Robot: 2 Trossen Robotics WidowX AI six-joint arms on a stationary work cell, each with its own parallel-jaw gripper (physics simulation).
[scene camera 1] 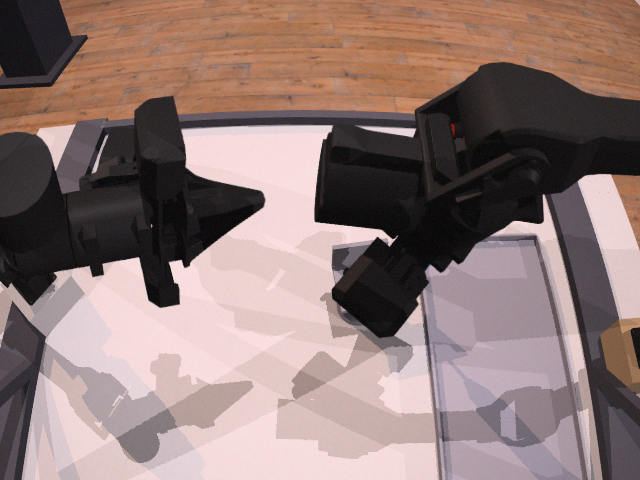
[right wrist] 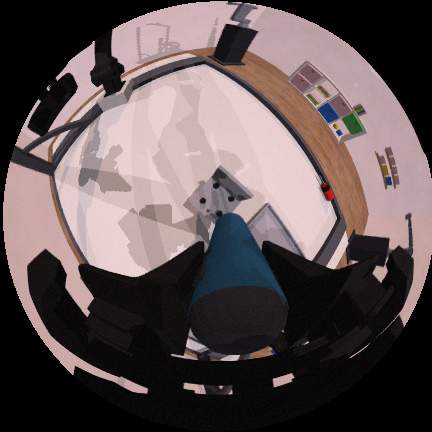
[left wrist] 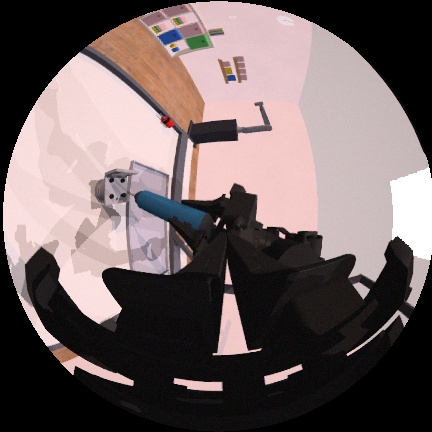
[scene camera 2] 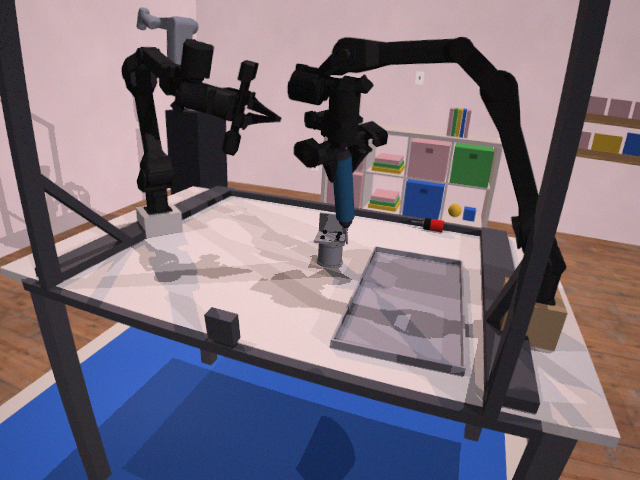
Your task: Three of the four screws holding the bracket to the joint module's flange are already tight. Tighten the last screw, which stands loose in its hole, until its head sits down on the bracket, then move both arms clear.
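Frame: origin at the left arm's base, x ahead, y left, z up, level; millimetres.
Seen in the pictures: left gripper, fingertip midpoint: [scene camera 1: 263,199] [left wrist: 225,237] [scene camera 2: 281,119]; right gripper, fingertip midpoint: [right wrist: 233,246] [left wrist: 174,209] [scene camera 2: 340,178]; left arm's base, link origin: [scene camera 1: 34,280] [right wrist: 114,88] [scene camera 2: 158,209]; right arm's base, link origin: [right wrist: 276,339].
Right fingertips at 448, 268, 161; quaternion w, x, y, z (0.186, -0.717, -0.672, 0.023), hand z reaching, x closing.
Observation:
Offsets run from my right fingertips to a thing's top centre, as dx, dy, dz.
The grey bracket [scene camera 2: 324,224] [left wrist: 116,188] [right wrist: 210,194] sits on the round joint module {-47, +24, -155} [scene camera 2: 329,256] [left wrist: 99,191]. Dark screw heads show on its plate; which one is loose, and its height, I cannot tell. My right gripper [scene camera 2: 344,164] [right wrist: 233,246] is shut on the blue screwdriver {+2, +13, +68} [scene camera 2: 344,193] [left wrist: 172,210] [right wrist: 232,265], held nearly upright above the bracket's right side in scene camera 2. In the left wrist view its tip is just right of the lower right screw {-22, +24, -141} [left wrist: 123,195]; contact is unclear. My left gripper [scene camera 1: 262,198] [scene camera 2: 279,118] [left wrist: 225,237] is shut and empty, high above the table.
A shallow grey tray {+178, +61, -202} [scene camera 1: 433,387] [scene camera 2: 398,358] lies right of the module. A red and black tool {-83, +414, -184} [scene camera 2: 434,224] [left wrist: 167,121] [right wrist: 327,191] lies by the table's back edge. A dark box {+115, -317, -161} [scene camera 2: 222,326] is at the front edge. A frame post [scene camera 2: 584,62] stands at the right.

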